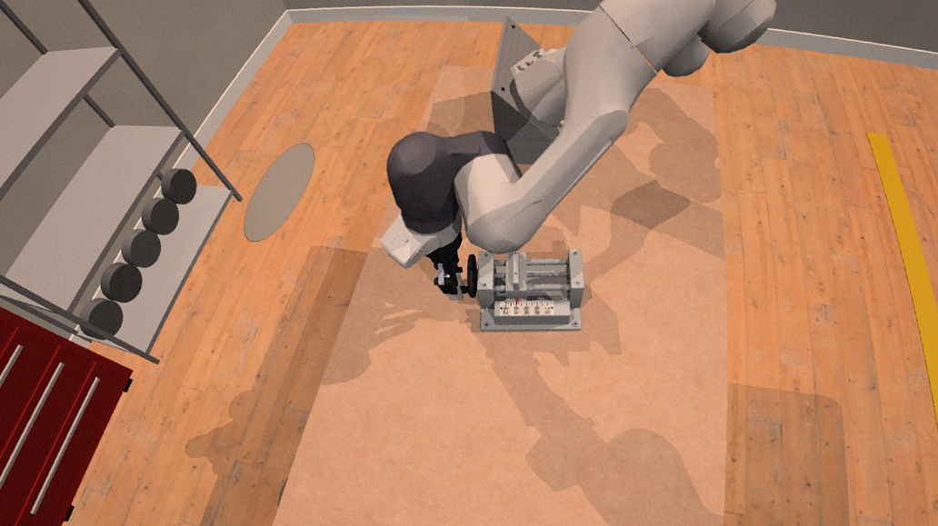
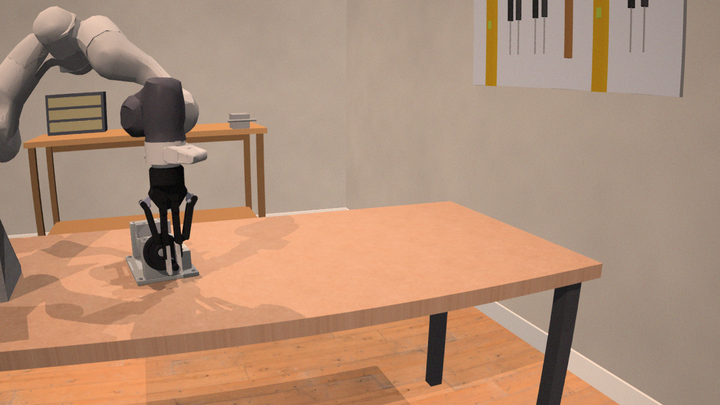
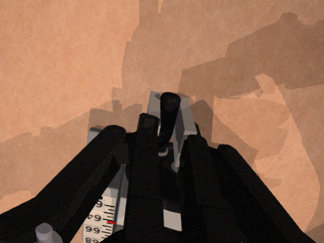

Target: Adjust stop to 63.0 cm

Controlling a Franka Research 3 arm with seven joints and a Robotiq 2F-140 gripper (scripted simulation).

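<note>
Right now the black handwheel is 1 cm behind my hand, 2 cm to the left of it and 1 cm below it. Also, from my hand: sliding stop 4 cm behind, 12 cm to the left, 2 cm above.
</note>
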